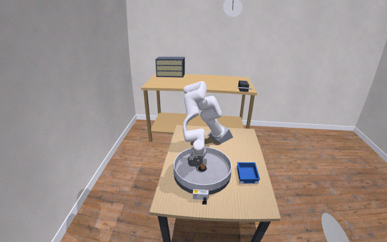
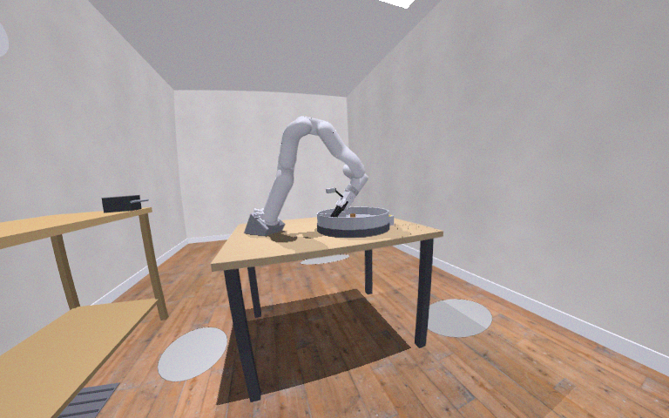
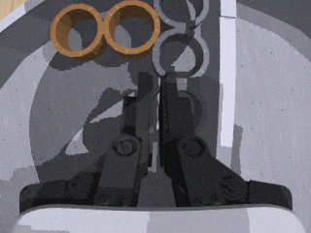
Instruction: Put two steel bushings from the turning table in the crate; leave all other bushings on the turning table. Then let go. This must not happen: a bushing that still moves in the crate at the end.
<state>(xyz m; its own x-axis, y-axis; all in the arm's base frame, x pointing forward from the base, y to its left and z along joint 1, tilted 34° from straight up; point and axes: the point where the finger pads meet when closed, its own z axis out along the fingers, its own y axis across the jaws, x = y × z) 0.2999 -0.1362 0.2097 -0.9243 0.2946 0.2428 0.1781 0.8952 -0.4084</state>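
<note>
Right now the blue crate is 190 mm ahead of my hand, 350 mm to the left of it and 70 mm below it. Also, from my hand: grey round turning table: 130 mm ahead, 10 mm to the left, 40 mm below.
</note>
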